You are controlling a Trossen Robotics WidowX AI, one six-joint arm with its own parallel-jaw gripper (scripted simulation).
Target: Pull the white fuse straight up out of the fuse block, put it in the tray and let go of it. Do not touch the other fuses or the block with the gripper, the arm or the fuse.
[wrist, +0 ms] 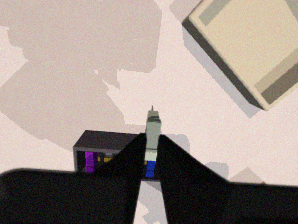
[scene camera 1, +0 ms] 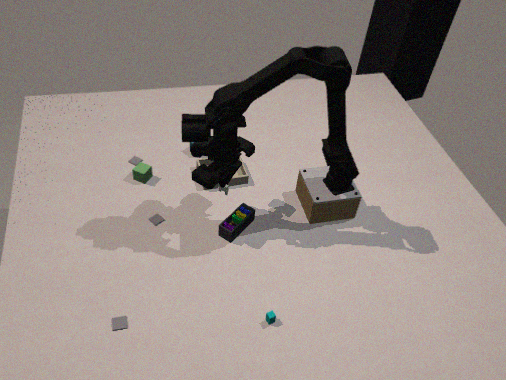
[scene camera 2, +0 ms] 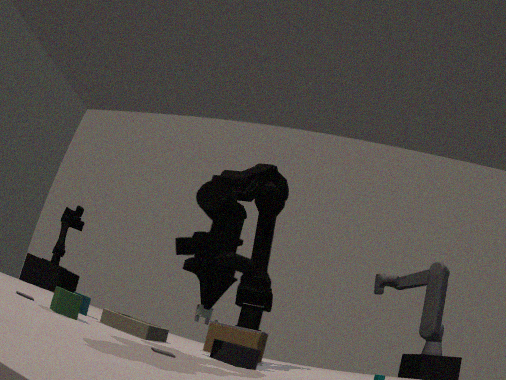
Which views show the gripper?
The wrist view, scene camera 1 and scene camera 2: all of them.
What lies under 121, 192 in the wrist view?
The gripper.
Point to a beige tray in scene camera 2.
141, 329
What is the gripper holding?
A white fuse.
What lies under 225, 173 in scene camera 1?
The gripper.
